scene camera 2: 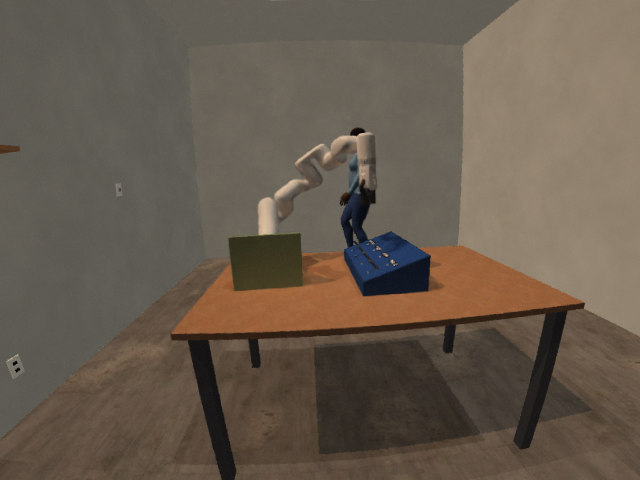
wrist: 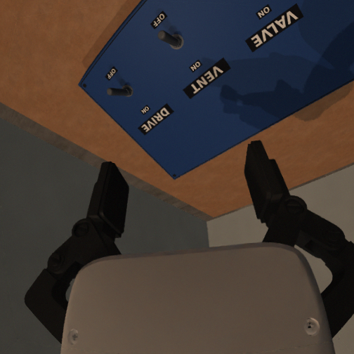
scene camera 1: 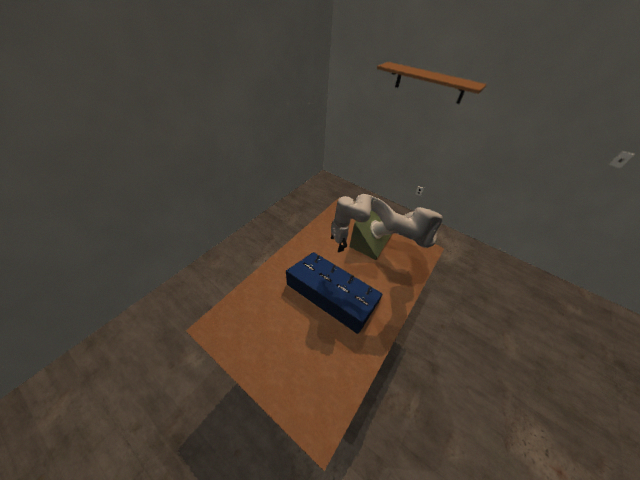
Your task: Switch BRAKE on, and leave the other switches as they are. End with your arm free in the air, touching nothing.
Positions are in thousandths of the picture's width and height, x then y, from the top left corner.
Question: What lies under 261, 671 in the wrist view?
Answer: The gripper.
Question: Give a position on a blue switch box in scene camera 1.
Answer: At 545, 630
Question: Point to a blue switch box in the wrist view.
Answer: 654, 216
